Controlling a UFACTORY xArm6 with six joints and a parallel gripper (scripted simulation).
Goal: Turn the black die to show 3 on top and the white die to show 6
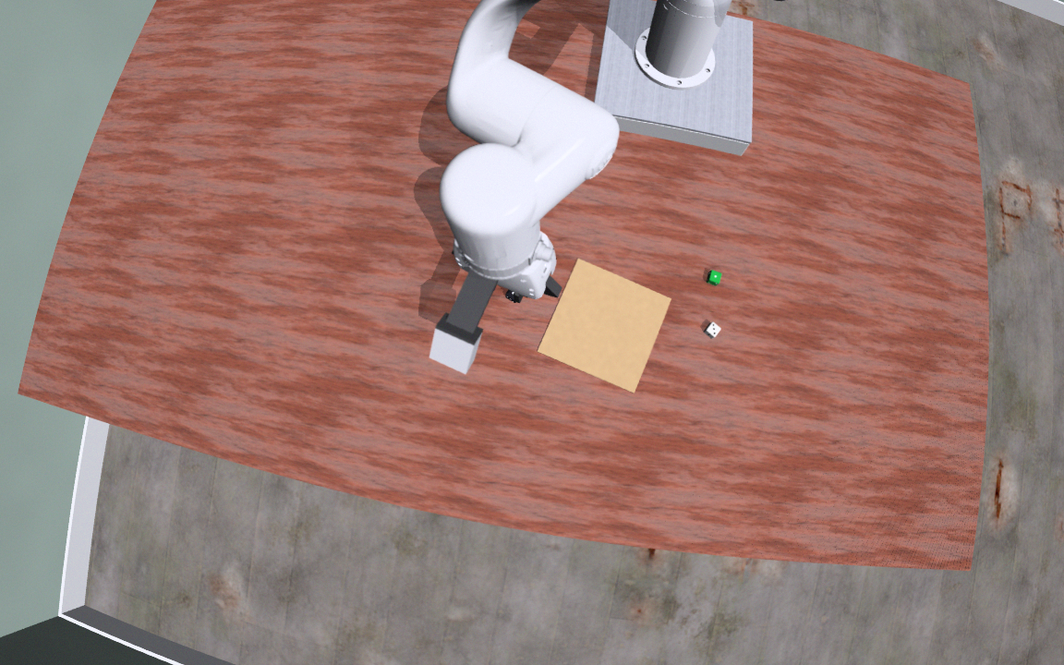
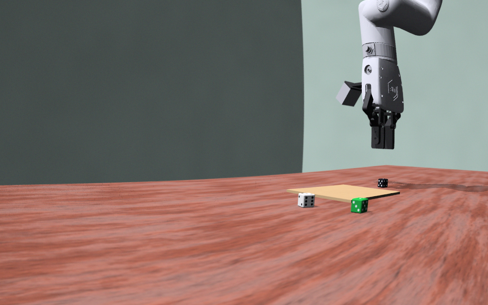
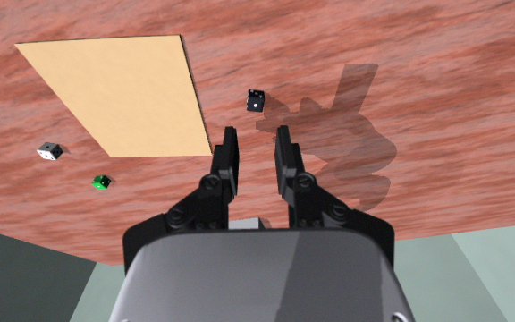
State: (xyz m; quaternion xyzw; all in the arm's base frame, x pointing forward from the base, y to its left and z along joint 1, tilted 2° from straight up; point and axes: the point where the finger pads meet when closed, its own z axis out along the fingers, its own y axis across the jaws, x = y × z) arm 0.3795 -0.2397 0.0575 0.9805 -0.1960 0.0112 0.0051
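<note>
Right now my hand is 9 cm above the black die. From my hand the other things lie so: green die: 28 cm to the left, 9 cm below, 4 cm behind; white die: 28 cm to the left, 9 cm below, 4 cm ahead; tan mat: 13 cm to the left, 9 cm below, 3 cm ahead.
</note>
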